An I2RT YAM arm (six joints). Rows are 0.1 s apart.
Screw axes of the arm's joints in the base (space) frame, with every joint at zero. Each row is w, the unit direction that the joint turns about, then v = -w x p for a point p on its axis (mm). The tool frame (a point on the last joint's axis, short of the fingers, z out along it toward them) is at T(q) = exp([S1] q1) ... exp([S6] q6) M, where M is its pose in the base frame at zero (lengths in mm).
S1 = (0, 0, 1, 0.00, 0.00, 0.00)
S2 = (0, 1, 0, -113.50, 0.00, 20.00)
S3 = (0, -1, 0, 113.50, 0.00, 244.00)
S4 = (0, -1, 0, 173.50, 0.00, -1.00)
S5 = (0, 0, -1, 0.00, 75.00, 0.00)
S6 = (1, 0, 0, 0.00, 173.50, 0.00)
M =
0 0 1 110.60
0 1 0 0.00
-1 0 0 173.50
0 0 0 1
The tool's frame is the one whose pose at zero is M.
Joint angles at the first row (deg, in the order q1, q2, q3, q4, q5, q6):
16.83, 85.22, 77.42, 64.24, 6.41, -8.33
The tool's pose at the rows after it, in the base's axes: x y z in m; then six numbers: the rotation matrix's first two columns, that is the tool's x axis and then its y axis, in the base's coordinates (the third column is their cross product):
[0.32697 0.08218 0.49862 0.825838 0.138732 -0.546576 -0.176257 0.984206 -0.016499]
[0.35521 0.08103 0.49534 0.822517 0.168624 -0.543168 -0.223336 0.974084 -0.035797]
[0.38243 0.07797 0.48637 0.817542 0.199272 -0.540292 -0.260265 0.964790 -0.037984]
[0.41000 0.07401 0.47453 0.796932 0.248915 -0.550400 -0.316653 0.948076 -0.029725]
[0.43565 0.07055 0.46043 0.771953 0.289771 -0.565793 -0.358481 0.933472 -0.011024]
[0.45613 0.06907 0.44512 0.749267 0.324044 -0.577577 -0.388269 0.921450 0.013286]
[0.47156 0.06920 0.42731 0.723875 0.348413 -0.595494 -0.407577 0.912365 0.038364]
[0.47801 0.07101 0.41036 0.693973 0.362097 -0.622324 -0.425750 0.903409 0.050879]
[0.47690 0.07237 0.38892 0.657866 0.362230 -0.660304 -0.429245 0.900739 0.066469]
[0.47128 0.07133 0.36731 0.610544 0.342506 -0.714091 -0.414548 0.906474 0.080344]
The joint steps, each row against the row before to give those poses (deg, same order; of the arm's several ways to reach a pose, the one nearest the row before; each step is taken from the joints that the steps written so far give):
-2.57, 6.24, 6.98, -0.30, -4.96, 4.37
-1.59, 5.96, 5.65, 0.50, -3.30, 3.05
-1.51, 5.76, 4.72, 1.38, -2.10, 3.05
-1.46, 5.75, 4.83, 0.58, -2.28, 4.27
-1.10, 5.42, 4.51, 0.10, -1.27, 3.53
-0.60, 4.50, 3.33, 0.40, -0.40, 2.69
-0.24, 3.25, 1.28, 0.60, -0.02, 1.84
0.06, 1.02, -1.75, 0.82, -0.62, 1.03
0.17, -0.94, -5.54, 1.60, -0.17, 0.19
-0.03, -2.15, -6.96, 0.35, 0.02, -0.76

